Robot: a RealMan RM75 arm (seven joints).
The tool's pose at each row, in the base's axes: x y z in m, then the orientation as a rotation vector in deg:
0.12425, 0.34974, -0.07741, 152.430, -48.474, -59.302
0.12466, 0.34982, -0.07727, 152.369, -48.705, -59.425
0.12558, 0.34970, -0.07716, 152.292, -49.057, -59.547
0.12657, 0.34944, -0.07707, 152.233, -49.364, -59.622
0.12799, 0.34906, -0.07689, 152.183, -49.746, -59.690
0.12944, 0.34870, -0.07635, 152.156, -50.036, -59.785
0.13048, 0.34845, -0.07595, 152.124, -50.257, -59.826
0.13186, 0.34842, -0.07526, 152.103, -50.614, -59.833
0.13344, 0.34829, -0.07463, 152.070, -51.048, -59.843
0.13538, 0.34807, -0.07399, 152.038, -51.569, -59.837
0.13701, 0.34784, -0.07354, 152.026, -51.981, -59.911
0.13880, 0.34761, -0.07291, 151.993, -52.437, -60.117
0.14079, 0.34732, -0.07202, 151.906, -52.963, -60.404
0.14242, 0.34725, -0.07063, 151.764, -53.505, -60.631
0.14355, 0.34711, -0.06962, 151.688, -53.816, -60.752
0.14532, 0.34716, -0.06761, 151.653, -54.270, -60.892
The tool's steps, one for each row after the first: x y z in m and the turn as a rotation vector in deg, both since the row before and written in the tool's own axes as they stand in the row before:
0.00012, -0.00020, -0.00037, 0.073, -0.115, 0.125
0.00055, -0.00028, -0.00070, 0.117, -0.130, 0.193
0.00068, -0.00020, -0.00074, 0.106, -0.092, 0.169
0.00095, -0.00027, -0.00110, 0.149, -0.097, 0.203
0.00075, -0.00019, -0.00139, 0.127, -0.104, 0.141
0.00052, -0.00014, -0.00100, 0.085, -0.057, 0.118
0.00043, -0.00038, -0.00143, 0.156, -0.052, 0.186
0.00064, -0.00042, -0.00153, 0.184, -0.065, 0.228
0.00089, -0.00052, -0.00178, 0.226, -0.066, 0.273
0.00082, -0.00044, -0.00143, 0.198, -0.107, 0.195
0.00080, -0.00046, -0.00167, 0.216, -0.204, 0.205
0.00080, -0.00043, -0.00200, 0.216, -0.268, 0.251
0.00016, -0.00027, -0.00212, 0.176, -0.228, 0.295
0.00013, -0.00011, -0.00151, 0.105, -0.125, 0.168
-0.00020, -0.00024, -0.00266, 0.211, -0.159, 0.212

